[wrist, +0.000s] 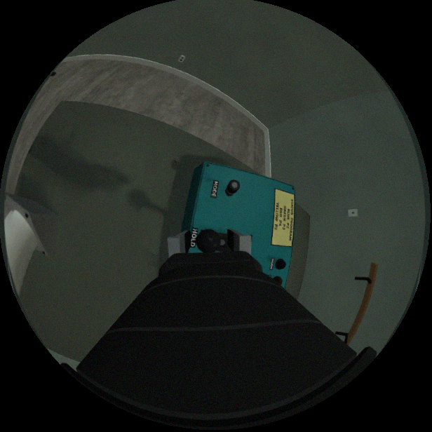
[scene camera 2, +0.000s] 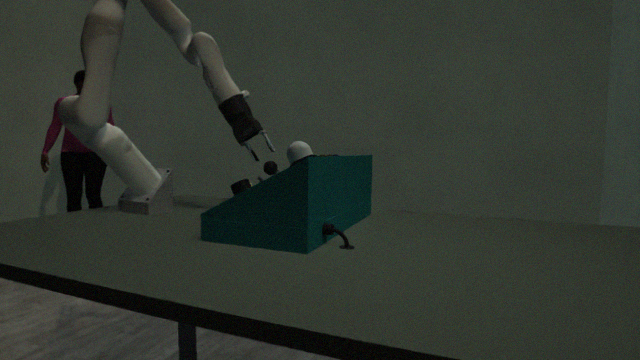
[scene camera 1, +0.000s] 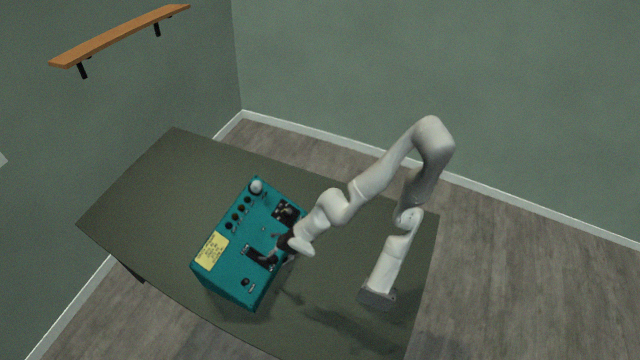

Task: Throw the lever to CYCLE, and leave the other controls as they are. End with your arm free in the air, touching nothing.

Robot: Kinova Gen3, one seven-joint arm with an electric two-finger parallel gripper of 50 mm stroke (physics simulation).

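Seen in the pictures: gripper, between the fingertips: [scene camera 2: 265,156] [scene camera 1: 276,258]; arm's base, origin of its link: [scene camera 2: 147,184] [scene camera 1: 378,287].
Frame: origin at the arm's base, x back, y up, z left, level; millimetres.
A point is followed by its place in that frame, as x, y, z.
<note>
The teal control box [scene camera 1: 240,270] @(-467, 25, 215) [scene camera 2: 340,190] @(-643, 20, 32) [wrist: 250,200] has a sloped face with a black lever slot. The lever's round black knob [scene camera 1: 271,260] @(-375, 75, 132) [scene camera 2: 270,167] @(-391, 63, 104) [wrist: 207,241] is at the HOLD end, beside the HOLD label [wrist: 194,238]. The CYCLE label [scene camera 1: 244,248] @(-505, 40, 134) is at the other end of the slot; in the wrist view it is hidden behind a finger. My gripper [scene camera 1: 276,256] @(-359, 93, 123) [scene camera 2: 265,154] @(-359, 93, 123) [wrist: 208,237] is open and empty. Its fingertips are slightly above the knob in scene camera 2, and the knob shows between them in the wrist view.
The box also bears a MODE knob [scene camera 1: 245,282] @(-411, 51, 251) [wrist: 232,187], a white dome [scene camera 1: 255,187] @(-603, 121, -86) [scene camera 2: 299,150] @(-625, 113, -125), a row of small dark round parts, a black selector plate [scene camera 1: 280,218] @(-479, 15, -74) and a yellow note [scene camera 1: 212,251] @(-578, 83, 232) [wrist: 283,217]. A cable [scene camera 2: 342,236] @(-698, -62, -73) leaves its back. A person [scene camera 2: 75,140] stands behind the arm.
</note>
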